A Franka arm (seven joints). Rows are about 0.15 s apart.
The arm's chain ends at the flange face. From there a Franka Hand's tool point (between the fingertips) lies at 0.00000 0.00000 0.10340 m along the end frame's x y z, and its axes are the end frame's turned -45 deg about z.
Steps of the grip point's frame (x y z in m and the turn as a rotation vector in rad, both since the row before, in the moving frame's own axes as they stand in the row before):
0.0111 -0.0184 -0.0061 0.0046 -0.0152 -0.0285
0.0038 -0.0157 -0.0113 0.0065 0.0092 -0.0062
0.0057 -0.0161 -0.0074 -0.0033 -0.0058 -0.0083
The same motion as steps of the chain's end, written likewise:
-0.0037 -0.0217 -0.0061 -0.0075 -0.0140 -0.0285
-0.0086 -0.0126 -0.0113 0.0111 0.0019 -0.0062
-0.0072 -0.0161 -0.0074 -0.0064 -0.0018 -0.0083

